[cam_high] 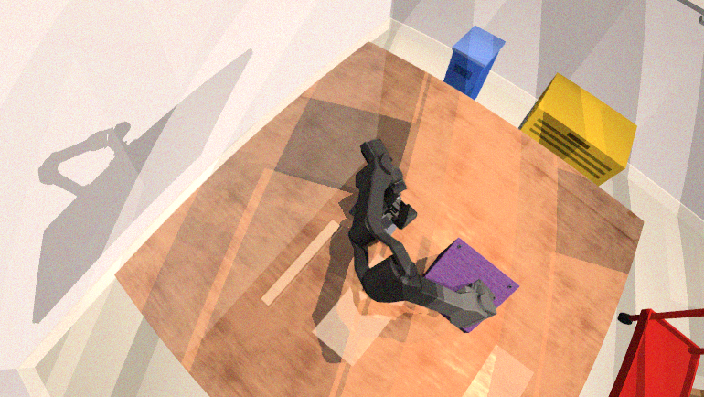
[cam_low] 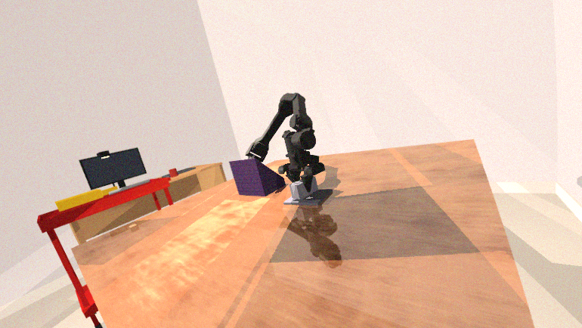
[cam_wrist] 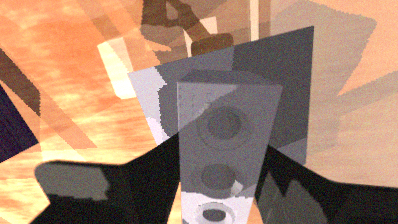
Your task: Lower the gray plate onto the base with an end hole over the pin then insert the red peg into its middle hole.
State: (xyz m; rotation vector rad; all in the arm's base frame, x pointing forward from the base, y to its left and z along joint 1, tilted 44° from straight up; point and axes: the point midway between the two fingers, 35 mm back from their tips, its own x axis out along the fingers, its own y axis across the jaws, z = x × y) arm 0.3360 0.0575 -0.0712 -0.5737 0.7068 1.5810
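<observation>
Right now my gripper tip is 30 mm below the gray plate. Also, from my gripper tip: flat gray base 20 mm to the left, 20 mm below; then red peg 130 mm behind, 160 mm to the left, 20 mm above.
</observation>
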